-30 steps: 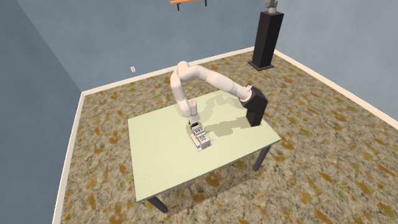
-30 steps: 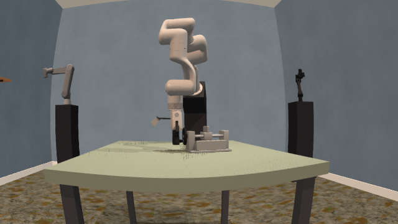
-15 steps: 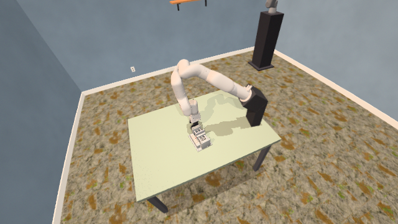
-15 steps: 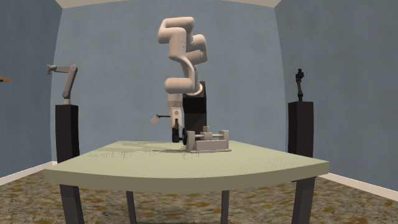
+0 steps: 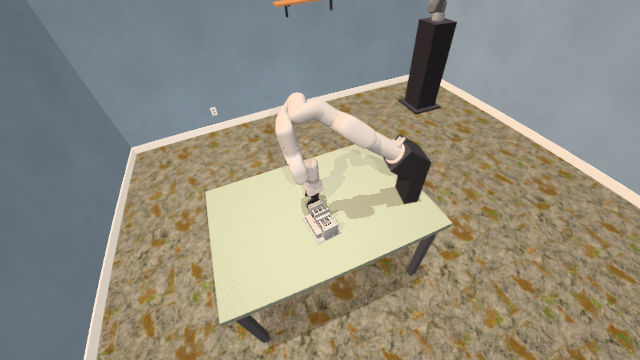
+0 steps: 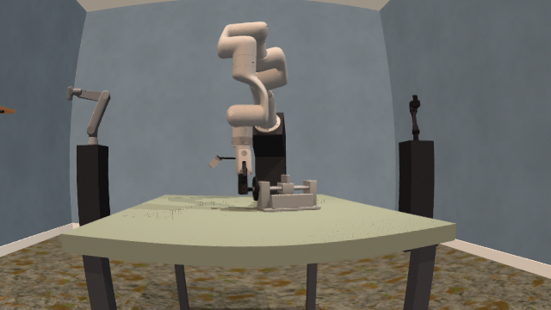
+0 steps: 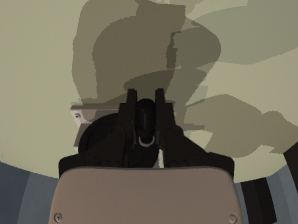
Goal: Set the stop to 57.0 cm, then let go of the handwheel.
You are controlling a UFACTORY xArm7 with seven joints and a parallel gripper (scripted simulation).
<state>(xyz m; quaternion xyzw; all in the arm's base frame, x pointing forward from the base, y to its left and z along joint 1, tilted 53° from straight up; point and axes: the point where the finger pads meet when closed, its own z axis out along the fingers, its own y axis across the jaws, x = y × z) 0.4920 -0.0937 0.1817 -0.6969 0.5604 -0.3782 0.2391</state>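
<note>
My hand is 150 mm to the right of the grey stop block, 20 mm below it and 20 mm short of it. The rest, counted from my hand: black handwheel: 20 mm to the left.
</note>
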